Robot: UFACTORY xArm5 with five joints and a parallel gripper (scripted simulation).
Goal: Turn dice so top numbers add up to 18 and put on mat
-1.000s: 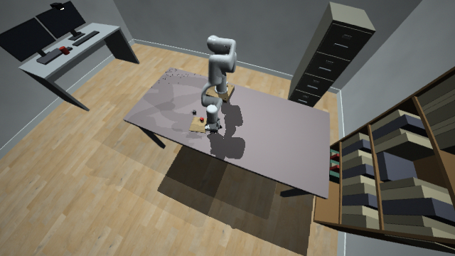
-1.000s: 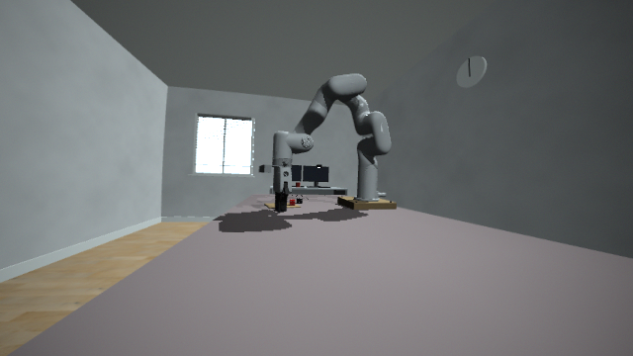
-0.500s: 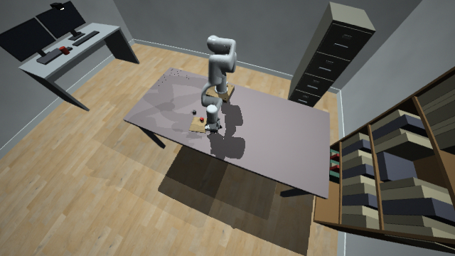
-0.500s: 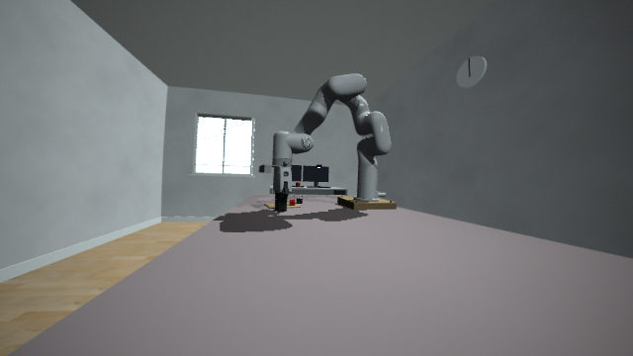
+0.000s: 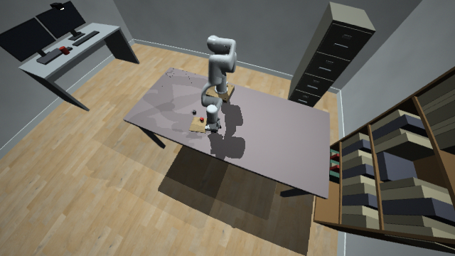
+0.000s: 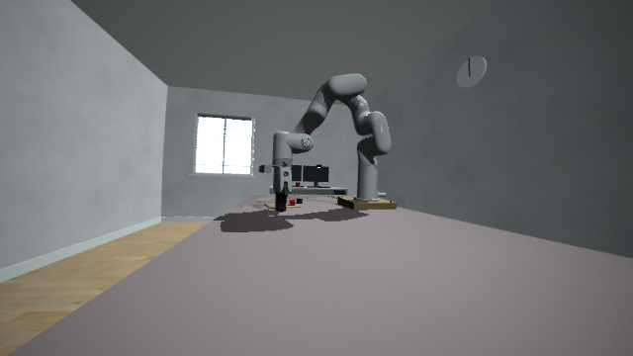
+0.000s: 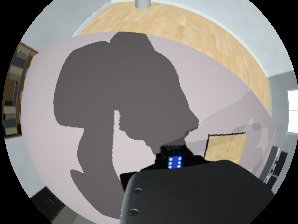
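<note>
Right now my hand is 10 mm short of the tan mat, 140 mm to the left of it and 20 mm above it. From my hand the other things lie so: black die (60 mm behind, 250 mm to the right, 10 mm below); blue die (10 mm below); red die (30 mm behind, 150 mm to the right).
</note>
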